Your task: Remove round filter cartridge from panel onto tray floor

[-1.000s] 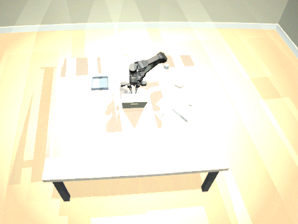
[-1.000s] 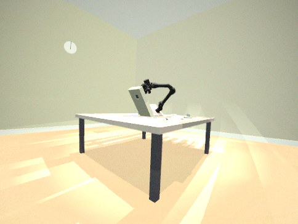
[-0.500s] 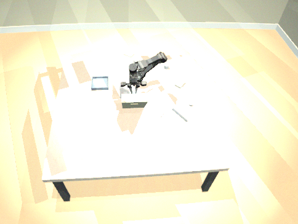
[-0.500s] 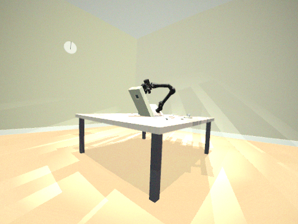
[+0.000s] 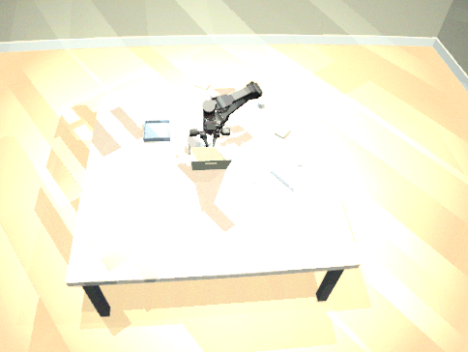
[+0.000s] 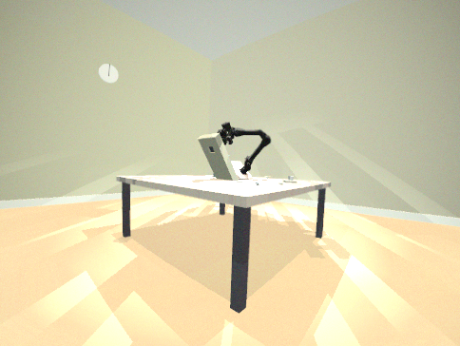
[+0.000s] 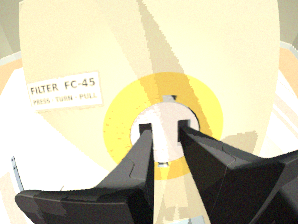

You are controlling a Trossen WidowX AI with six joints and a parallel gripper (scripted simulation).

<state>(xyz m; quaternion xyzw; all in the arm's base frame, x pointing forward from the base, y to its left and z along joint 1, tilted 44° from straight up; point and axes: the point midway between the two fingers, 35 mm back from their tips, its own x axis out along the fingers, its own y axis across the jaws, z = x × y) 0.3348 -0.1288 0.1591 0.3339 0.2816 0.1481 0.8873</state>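
Now: gripper tip 1 cm short of the round white filter cartridge and 1 cm above it. Round my gripper tip: small white cylinder: 63 cm behind, 31 cm to the left, 24 cm below; then grey-rimmed tray: 40 cm behind, 30 cm to the right, 25 cm below; then service panel: 3 cm behind, 8 cm below.
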